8 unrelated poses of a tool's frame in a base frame.
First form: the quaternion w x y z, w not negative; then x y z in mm.
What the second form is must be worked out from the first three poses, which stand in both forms.
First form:
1: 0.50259 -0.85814 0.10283 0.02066 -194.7 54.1 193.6
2: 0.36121 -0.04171 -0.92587 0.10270 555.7 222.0 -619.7
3: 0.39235 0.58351 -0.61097 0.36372 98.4 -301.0 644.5
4: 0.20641 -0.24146 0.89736 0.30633 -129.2 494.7 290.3
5: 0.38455 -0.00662 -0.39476 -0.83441 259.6 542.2 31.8
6: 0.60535 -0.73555 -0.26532 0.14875 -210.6 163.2 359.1
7: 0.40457 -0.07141 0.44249 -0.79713 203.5 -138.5 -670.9
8: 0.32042 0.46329 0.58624 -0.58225 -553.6 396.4 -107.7
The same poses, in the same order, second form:
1: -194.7 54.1 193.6 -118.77 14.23 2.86
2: 555.7 222.0 -619.7 -6.16 -136.67 15.16
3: 98.4 -301.0 644.5 84.88 -88.87 52.91
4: -129.2 494.7 290.3 -38.54 143.23 48.89
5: 259.6 542.2 31.8 -0.97 -57.63 -121.82
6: -210.6 163.2 359.1 -97.49 -35.16 19.71
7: 203.5 -138.5 -670.9 -10.33 64.00 -115.30
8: -553.6 396.4 -107.7 69.75 88.27 -87.66
